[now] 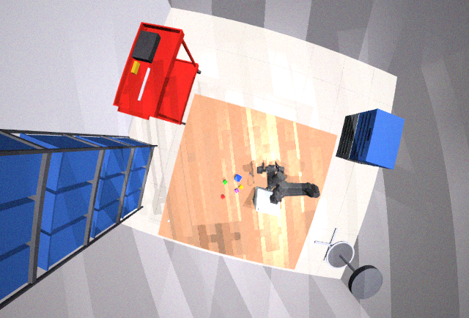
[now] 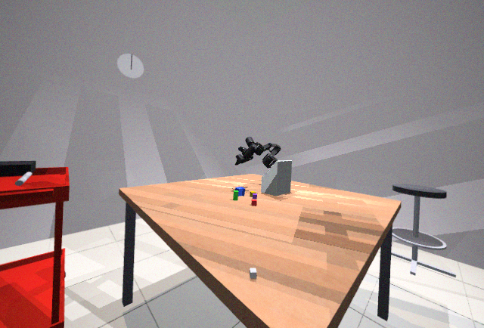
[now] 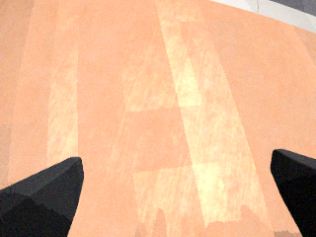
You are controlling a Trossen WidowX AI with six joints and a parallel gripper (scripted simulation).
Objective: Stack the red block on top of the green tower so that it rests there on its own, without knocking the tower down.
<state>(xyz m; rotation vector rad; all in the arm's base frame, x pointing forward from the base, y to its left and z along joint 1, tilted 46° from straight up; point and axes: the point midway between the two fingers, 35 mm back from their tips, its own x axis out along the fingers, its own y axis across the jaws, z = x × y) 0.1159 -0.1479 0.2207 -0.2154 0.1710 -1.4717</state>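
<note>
Now: gripper tip 27 cm short of the red block, 40 cm to the right of it and 16 cm above it. Round my gripper tip: blue block 18 cm ahead, 21 cm to the left, 15 cm below; yellow block 14 cm ahead, 28 cm to the left, 16 cm below; purple block 17 cm ahead, 32 cm to the left, 16 cm below.
</note>
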